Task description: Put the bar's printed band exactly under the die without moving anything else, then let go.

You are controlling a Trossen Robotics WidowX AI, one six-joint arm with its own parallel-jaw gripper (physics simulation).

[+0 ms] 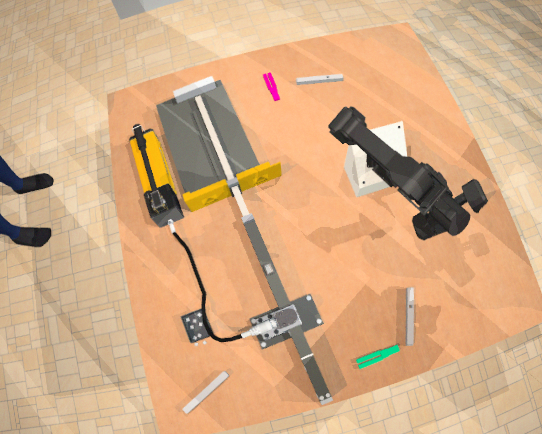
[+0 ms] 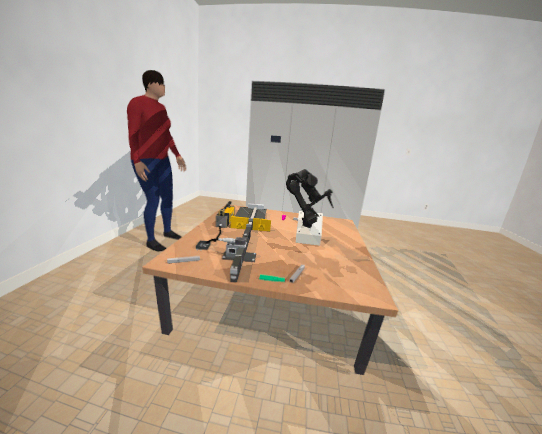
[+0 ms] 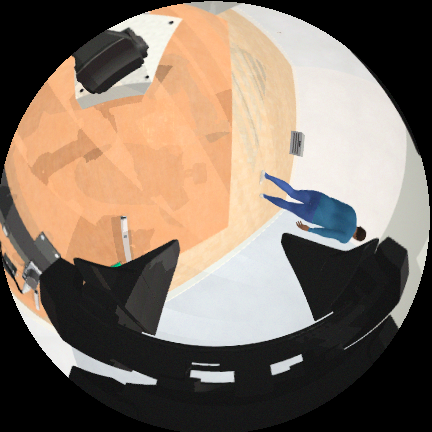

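Seen in the pictures: gripper, fingertip midpoint: (image 2: pixel 326 212) (image 3: pixel 231 241); arm's base, origin of the base link: (image 2: pixel 307 223).
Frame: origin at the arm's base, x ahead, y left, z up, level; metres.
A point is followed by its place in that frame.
A long dark grey bar (image 1: pixel 260 245) @(y 0.189, x 0.386, z -0.063 m) (image 2: pixel 236 268) @(y 0.651, x 0.268, z -0.063 m) runs through the punch head (image 1: pixel 287 317) (image 2: pixel 235 250) @(y 0.446, x 0.363, z -0.083 m), which seems to hold the die; the die itself is hidden. A thin white band (image 1: pixel 307 356) @(y 0.525, x 0.309, z -0.063 m) crosses the bar on the near side of the head, apart from it. A lighter patch (image 1: pixel 268 269) @(y 0.261, x 0.374, z -0.068 m) shows on the bar on the head's far side. A pale strip (image 1: pixel 215 135) @(y -0.207, x 0.476, z -0.069 m) meets the bar's far end. My gripper (image 1: pixel 450 212) (image 2: pixel 329 198) (image 3: pixel 231 241) @(y 0.291, x -0.116, z 0.182 m) is open and empty, high above the table, right of the bar and apart from it.
Yellow guard plates (image 1: pixel 260 175) @(y -0.038, x 0.352, z -0.079 m) cross a grey tray (image 1: pixel 180 160) @(y -0.150, x 0.604, z -0.089 m). A yellow pump (image 1: pixel 148 165) @(y -0.110, x 0.691, z -0.009 m) joins the head by a black hose (image 1: pixel 196 265) @(y 0.198, x 0.595, z -0.129 m). Loose silver bars (image 1: pixel 320 79) @(y -0.409, x 0.077, z -0.120 m) (image 1: pixel 410 320) @(y 0.484, x -0.012, z -0.119 m) (image 1: pixel 205 392) @(y 0.587, x 0.616, z -0.119 m), a magenta clip (image 1: pixel 271 87) @(y -0.411, x 0.260, z -0.128 m), a green clip (image 1: pixel 378 356) @(y 0.571, x 0.104, z -0.128 m) and a studded block (image 1: pixel 194 327) @(y 0.387, x 0.625, z -0.137 m) lie around.
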